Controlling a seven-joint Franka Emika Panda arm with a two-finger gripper.
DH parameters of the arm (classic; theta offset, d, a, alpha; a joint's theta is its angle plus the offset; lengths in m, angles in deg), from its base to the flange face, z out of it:
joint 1: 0 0.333 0 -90
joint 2: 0 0 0 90
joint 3: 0 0.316 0.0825 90
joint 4: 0 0 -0.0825 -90
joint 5: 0 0.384 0 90
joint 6: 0 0 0.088 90
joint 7: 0 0.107 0 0
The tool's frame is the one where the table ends.
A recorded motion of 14 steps. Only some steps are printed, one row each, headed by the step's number.
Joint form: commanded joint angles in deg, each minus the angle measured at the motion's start. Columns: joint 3, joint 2, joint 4, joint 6, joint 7, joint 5, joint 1.
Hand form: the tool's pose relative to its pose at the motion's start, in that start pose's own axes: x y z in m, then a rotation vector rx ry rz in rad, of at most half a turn. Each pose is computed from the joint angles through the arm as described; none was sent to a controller.
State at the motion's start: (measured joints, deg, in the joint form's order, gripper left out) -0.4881 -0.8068 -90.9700 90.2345 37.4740 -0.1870 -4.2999
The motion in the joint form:
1: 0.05 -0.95 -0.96 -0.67 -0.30 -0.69 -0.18
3: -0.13 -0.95 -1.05 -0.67 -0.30 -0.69 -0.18
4: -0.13 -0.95 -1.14 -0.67 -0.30 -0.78 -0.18
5: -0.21 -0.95 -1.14 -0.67 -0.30 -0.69 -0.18
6: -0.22 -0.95 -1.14 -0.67 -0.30 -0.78 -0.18
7: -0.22 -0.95 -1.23 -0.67 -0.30 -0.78 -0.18
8: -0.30 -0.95 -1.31 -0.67 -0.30 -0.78 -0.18
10: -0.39 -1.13 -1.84 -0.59 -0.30 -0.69 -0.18
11: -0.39 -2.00 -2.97 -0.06 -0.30 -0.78 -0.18
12: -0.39 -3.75 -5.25 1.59 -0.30 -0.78 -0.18
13: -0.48 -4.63 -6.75 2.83 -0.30 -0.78 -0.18
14: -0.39 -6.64 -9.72 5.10 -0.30 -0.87 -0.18
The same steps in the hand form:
1: -0.0036 0.0060 -0.0002 -0.0167 -0.0022 -0.0030
3: -0.0026 0.0074 0.0006 -0.0176 -0.0036 0.0002
4: -0.0025 0.0076 0.0013 -0.0198 -0.0039 0.0002
5: -0.0022 0.0081 0.0013 -0.0185 -0.0049 0.0016
6: -0.0020 0.0083 0.0013 -0.0197 -0.0039 0.0017
7: -0.0021 0.0083 0.0021 -0.0207 -0.0052 0.0017
8: -0.0016 0.0089 0.0027 -0.0215 -0.0063 0.0031
10: -0.0021 0.0101 0.0053 -0.0230 -0.0111 0.0046
11: -0.0051 0.0127 0.0055 -0.0212 -0.0066 0.0045
12: -0.0107 0.0170 0.0055 -0.0091 0.0088 0.0042
13: -0.0126 0.0195 0.0079 -0.0023 0.0172 0.0055
14: -0.0193 0.0237 0.0107 0.0106 0.0361 0.0033

